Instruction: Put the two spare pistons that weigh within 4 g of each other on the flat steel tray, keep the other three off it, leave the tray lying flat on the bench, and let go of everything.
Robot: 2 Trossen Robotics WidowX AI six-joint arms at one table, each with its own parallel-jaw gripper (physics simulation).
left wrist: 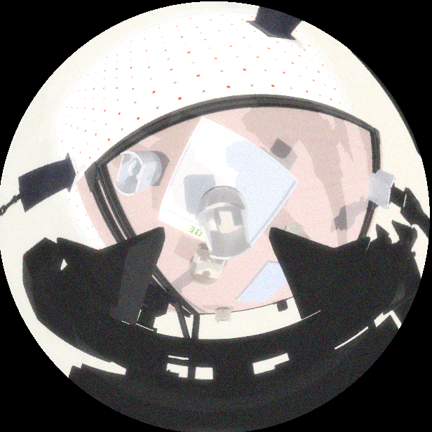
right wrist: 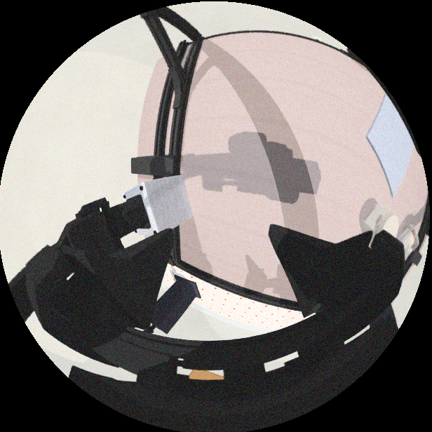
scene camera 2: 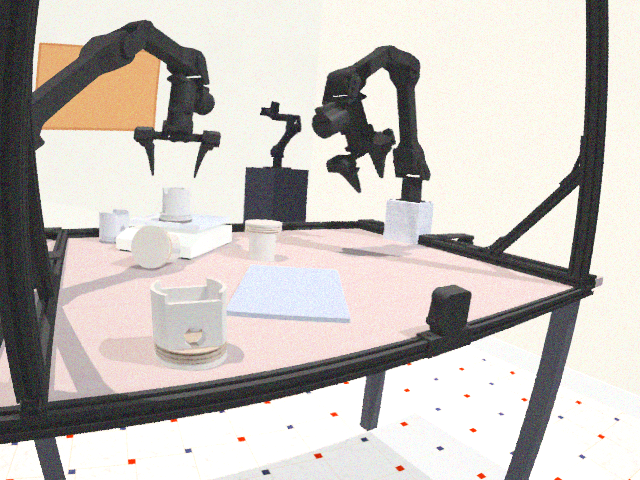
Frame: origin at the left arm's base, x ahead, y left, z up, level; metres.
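Seen in the pictures: left gripper, between the fingertips: (scene camera 2: pixel 173 176); right gripper, between the fingertips: (scene camera 2: pixel 370 185); right arm's base, origin of its link: (scene camera 2: pixel 410 201).
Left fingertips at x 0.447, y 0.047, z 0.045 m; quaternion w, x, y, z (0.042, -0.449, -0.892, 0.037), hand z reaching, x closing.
A point is followed by its place in that frame.
A piston (scene camera 2: pixel 176 202) {x 0.410, y 0.006, z -0.004 m} (left wrist: pixel 222 227) stands upright on the white scale (scene camera 2: pixel 206 244) {x 0.428, y -0.059, z -0.084 m} (left wrist: pixel 187 165), whose display partly shows "30". My left gripper (scene camera 2: pixel 174 175) {x 0.447, y 0.047, z 0.045 m} (left wrist: pixel 218 232) is open and empty just above this piston. Another piston (scene camera 2: pixel 113 226) {x 0.374, y 0.161, z -0.064 m} (left wrist: pixel 140 171) stands beside the scale. A piston (scene camera 2: pixel 152 246) {x 0.267, y -0.057, z -0.063 m} (left wrist: pixel 207 269) lies on its side in front of the scale. A piston (scene camera 2: pixel 262 241) {x 0.439, y -0.179, z -0.065 m} (right wrist: pixel 382 221) stands head up behind the tray. A large piston (scene camera 2: pixel 189 325) {x 0.027, y -0.318, z -0.063 m} stands at the front. The flat tray (scene camera 2: pixel 290 293) {x 0.265, y -0.314, z -0.096 m} (left wrist: pixel 265 284) (right wrist: pixel 392 145) lies on the bench, bare. My right gripper (scene camera 2: pixel 371 184) {x 0.723, y -0.311, z 0.043 m} (right wrist: pixel 222 231) is open and empty in the air.
A black camera block (scene camera 2: pixel 449 308) {x 0.208, y -0.530, z -0.066 m} sits on the front rail of the bench. A dark frame post (scene camera 2: pixel 594 144) {x 0.563, y -0.784, z 0.176 m} rises at the right. The right arm's pale base block (scene camera 2: pixel 408 221) {x 0.845, y -0.391, z -0.046 m} (right wrist: pixel 169 204) stands at the bench's back right.
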